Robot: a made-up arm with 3 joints. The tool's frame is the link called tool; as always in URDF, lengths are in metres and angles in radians. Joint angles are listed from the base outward. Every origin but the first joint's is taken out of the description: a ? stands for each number. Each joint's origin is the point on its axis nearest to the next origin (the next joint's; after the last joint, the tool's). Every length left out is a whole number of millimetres.
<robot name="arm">
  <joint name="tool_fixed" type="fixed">
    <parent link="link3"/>
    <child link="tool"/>
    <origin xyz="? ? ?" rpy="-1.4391 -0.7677 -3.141"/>
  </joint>
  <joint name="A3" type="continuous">
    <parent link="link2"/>
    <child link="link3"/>
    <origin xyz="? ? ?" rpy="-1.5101 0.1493 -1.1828"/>
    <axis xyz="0 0 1"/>
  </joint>
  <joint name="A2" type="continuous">
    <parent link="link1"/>
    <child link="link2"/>
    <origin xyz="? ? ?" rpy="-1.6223 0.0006 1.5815"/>
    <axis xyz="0 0 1"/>
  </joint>
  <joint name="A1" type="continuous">
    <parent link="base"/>
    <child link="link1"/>
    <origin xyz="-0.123 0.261 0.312" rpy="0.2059 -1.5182 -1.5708"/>
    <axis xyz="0 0 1"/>
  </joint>
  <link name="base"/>
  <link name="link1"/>
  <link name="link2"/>
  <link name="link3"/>
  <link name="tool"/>
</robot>
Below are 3 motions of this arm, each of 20 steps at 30 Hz.
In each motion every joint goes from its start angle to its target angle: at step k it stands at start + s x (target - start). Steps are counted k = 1, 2, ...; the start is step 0. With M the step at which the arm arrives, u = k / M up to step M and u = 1 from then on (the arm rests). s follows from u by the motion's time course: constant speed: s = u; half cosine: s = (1 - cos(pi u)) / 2; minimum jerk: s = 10 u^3 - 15 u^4 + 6 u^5.
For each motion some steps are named. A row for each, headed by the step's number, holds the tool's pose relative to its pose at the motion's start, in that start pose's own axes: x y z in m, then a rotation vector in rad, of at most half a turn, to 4 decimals.
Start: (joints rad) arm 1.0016 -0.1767 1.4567
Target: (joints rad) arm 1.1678 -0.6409 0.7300
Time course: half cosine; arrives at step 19
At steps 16, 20:
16: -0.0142 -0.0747 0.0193 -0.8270 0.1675 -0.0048
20: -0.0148 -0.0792 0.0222 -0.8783 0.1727 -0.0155

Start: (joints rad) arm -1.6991 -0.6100 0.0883
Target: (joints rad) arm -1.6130 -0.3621 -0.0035
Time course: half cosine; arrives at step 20
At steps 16, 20:
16: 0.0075 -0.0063 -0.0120 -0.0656 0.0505 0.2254
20: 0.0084 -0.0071 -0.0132 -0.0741 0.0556 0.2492

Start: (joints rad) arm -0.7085 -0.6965 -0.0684
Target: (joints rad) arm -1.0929 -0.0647 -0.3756
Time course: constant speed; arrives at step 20
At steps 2, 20:
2: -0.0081 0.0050 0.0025 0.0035 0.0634 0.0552
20: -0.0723 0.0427 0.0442 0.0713 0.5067 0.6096

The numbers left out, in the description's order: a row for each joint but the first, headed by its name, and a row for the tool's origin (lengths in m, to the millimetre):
tool: -0.041 0.064 0
A3: 0.031 -0.011 0
A2: 0.153 -0.124 0

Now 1 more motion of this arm.
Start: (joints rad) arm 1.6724 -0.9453 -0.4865
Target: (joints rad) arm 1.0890 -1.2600 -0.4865
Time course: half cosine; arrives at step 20
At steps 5, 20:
5: -0.0211 0.0015 0.0060 0.0228 0.0887 -0.0250
20: -0.1291 0.0003 0.0747 0.0779 0.6170 -0.1758

